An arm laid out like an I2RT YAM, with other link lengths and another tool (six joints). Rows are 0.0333 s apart.
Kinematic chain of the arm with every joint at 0, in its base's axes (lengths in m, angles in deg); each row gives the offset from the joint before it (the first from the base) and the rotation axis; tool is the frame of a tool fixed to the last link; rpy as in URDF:
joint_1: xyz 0 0 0.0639 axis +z
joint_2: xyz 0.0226 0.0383 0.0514 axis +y
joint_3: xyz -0.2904 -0.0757 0 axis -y
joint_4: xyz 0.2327 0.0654 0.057 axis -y
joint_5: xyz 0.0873 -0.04 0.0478 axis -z
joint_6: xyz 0.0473 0 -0.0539 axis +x
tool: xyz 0.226 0.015 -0.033 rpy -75.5 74.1 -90
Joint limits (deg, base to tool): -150..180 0..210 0..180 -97..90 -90..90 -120..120
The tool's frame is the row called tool.
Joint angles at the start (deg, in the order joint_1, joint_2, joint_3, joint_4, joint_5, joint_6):
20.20, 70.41, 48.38, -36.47, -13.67, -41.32
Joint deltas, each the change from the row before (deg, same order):
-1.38, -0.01, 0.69, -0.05, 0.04, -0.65
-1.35, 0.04, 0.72, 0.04, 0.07, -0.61
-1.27, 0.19, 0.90, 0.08, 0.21, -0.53
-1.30, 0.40, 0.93, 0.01, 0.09, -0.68
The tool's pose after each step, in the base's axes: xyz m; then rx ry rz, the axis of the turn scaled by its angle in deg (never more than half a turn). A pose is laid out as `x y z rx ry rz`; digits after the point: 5 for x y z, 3 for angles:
0.28696 0.14196 0.03472 -84.449 106.296 -11.217
0.29498 0.13593 0.03952 -83.380 106.242 -12.387
0.30393 0.12976 0.04485 -82.279 106.184 -13.710
0.31218 0.12342 0.04921 -81.435 106.183 -14.868

